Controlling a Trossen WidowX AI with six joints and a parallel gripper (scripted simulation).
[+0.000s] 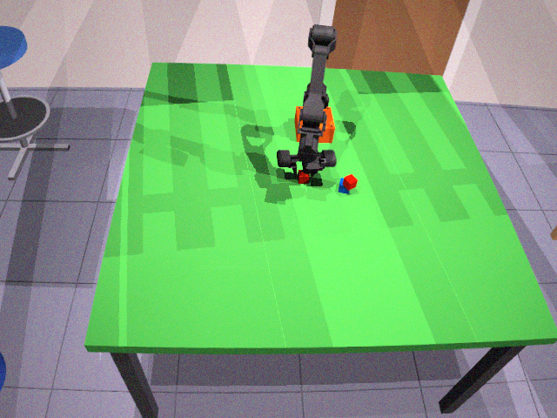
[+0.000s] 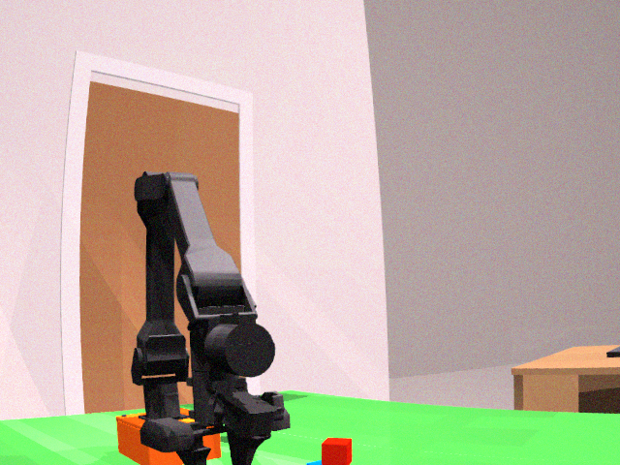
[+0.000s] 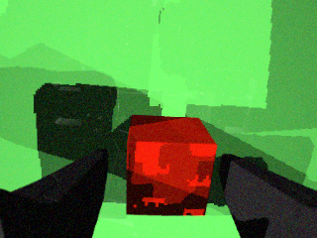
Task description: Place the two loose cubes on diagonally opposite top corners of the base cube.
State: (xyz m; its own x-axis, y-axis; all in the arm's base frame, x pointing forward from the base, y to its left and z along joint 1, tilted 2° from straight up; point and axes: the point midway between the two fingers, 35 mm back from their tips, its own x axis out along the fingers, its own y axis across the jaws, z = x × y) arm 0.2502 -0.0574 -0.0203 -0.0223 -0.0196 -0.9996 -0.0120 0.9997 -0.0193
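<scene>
The blue cube lies 130 mm to the left of my gripper tip and 40 mm ahead of it.
</scene>
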